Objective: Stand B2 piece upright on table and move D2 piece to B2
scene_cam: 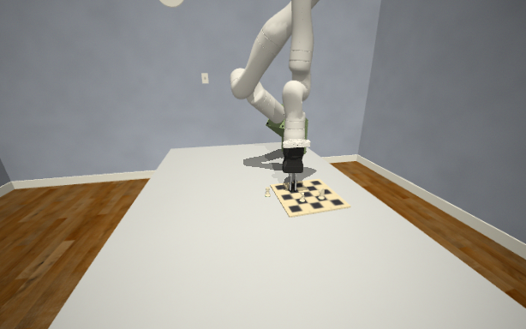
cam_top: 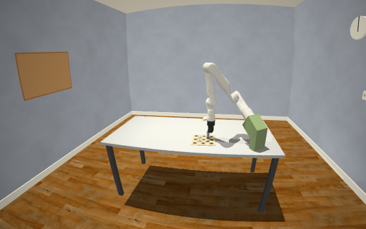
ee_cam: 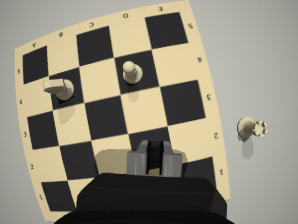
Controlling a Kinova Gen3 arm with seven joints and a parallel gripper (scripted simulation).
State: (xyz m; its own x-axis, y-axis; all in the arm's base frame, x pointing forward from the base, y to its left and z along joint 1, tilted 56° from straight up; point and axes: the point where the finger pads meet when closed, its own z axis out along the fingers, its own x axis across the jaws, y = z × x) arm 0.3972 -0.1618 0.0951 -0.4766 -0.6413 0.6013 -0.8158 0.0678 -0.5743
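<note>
Now: the small chessboard 5 cm ahead of my hand, 3 cm to the left of it and 3 cm below it. Also, from my hand: black piece (1 cm below); then pale piece (9 cm to the right, 3 cm behind, 1 cm below).
</note>
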